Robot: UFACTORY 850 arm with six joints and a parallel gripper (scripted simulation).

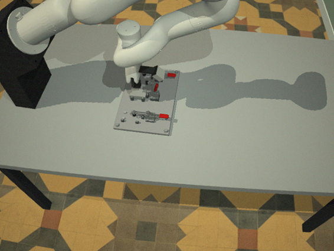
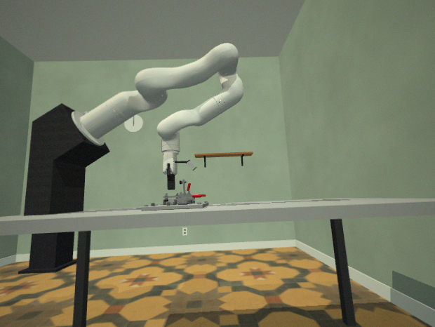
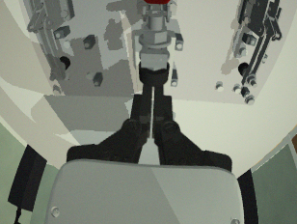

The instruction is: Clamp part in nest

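Now: the grey block part 7 cm below my hand. From my hand the other things lie so: grey fixture plate 10 cm below, 4 cm ahead.
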